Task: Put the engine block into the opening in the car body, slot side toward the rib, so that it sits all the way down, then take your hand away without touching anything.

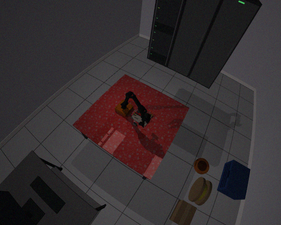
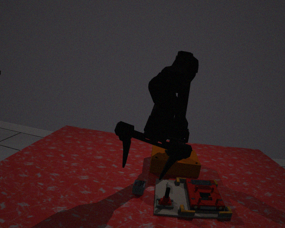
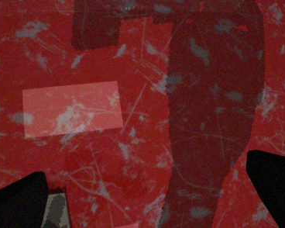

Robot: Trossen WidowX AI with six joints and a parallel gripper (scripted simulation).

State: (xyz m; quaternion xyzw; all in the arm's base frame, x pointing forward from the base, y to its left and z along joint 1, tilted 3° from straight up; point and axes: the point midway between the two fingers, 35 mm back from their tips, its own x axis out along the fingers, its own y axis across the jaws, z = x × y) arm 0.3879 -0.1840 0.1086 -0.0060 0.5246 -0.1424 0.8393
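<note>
My gripper tip is now 15 cm past the engine block, 12 cm above it and 3 cm to the right of it. From my gripper tip the other things lie so: grey base plate 20 cm to the left, 12 cm below, 10 cm behind.
</note>
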